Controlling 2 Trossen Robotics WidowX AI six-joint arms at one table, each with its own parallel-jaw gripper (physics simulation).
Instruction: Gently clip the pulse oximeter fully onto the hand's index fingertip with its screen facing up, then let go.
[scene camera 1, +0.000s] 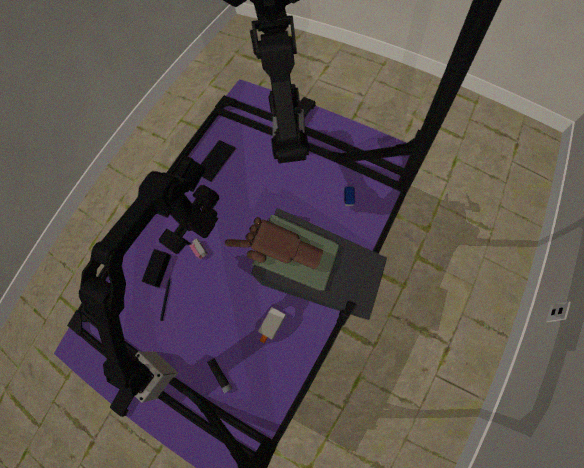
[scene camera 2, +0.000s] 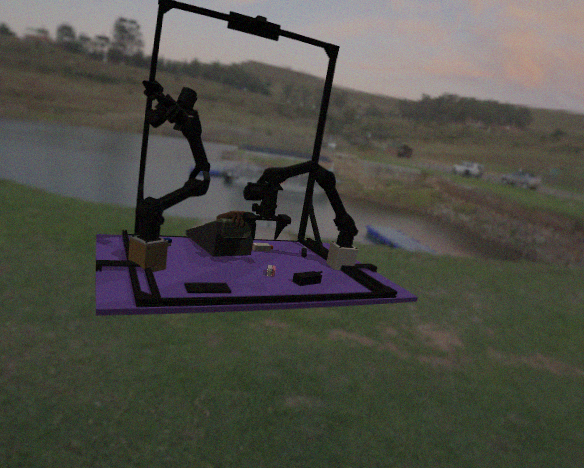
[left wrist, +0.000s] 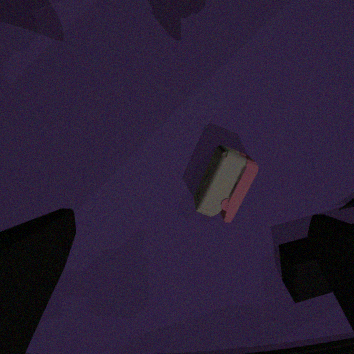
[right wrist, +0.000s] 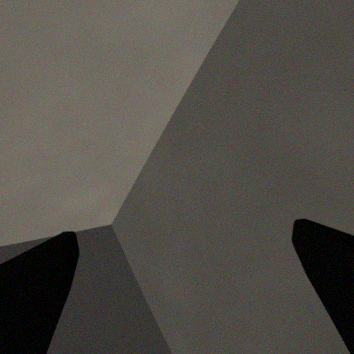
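Pixels of known places: left gripper, between the fingertips: (scene camera 2: 264, 239) (left wrist: 194, 223); right gripper, between the fingertips: (scene camera 2: 149, 88) (right wrist: 186, 236); left arm's base, origin of its link: (scene camera 1: 139, 377) (scene camera 2: 344, 245); right arm's base, origin of its link: (scene camera 2: 149, 238).
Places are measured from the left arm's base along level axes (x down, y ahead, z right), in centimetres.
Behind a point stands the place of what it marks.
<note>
The pulse oximeter (scene camera 1: 198, 248) @[y 38.1, x 7.4, z -13.2 cm] (scene camera 2: 270, 270) @[y 39.2, x 8.0, z -16.4 cm] (left wrist: 227, 182) @[y 38.1, x 7.4, z -13.3 cm], white with a pink side, lies on its side on the purple mat. The brown hand (scene camera 1: 275, 242) @[y 50.5, x -8.5, z 10.0 cm] (scene camera 2: 232, 216) @[y 52.8, x -7.8, z 4.1 cm] rests on a green pad on a grey wedge, its index finger (scene camera 1: 236, 243) stretched out to the left in scene camera 1, with nothing on the tip. My left gripper (scene camera 2: 265, 237) @[y 42.1, x -3.2, z -11.3 cm] (left wrist: 194, 223) @[y 42.1, x -3.2, z -11.3 cm] is open and empty above the mat; in its wrist view the oximeter lies beyond and between the fingertips. My right gripper (right wrist: 186, 236) @[y 91.1, x -52.8, z -20.7 cm] is open and empty, raised high away from the mat.
A black box (scene camera 1: 156, 268) @[y 25.1, x 7.2, z -20.2 cm] (scene camera 2: 307, 278) @[y 26.3, x 7.6, z -24.3 cm] and a black pen (scene camera 1: 166, 300) @[y 19.3, x 9.9, z -12.0 cm] lie near the oximeter. A black pad (scene camera 1: 218, 160) @[y 66.0, x 9.7, z -29.8 cm] (scene camera 2: 207, 288) @[y 65.9, x 9.7, z -32.6 cm], a blue object (scene camera 1: 349, 195) @[y 78.6, x 7.3, z 15.0 cm], a white box (scene camera 1: 272, 323) @[y 33.9, x 7.7, z 18.8 cm] and a black cylinder (scene camera 1: 218, 375) @[y 12.9, x 8.0, z 15.4 cm] lie farther off. Black frame bars edge the mat.
</note>
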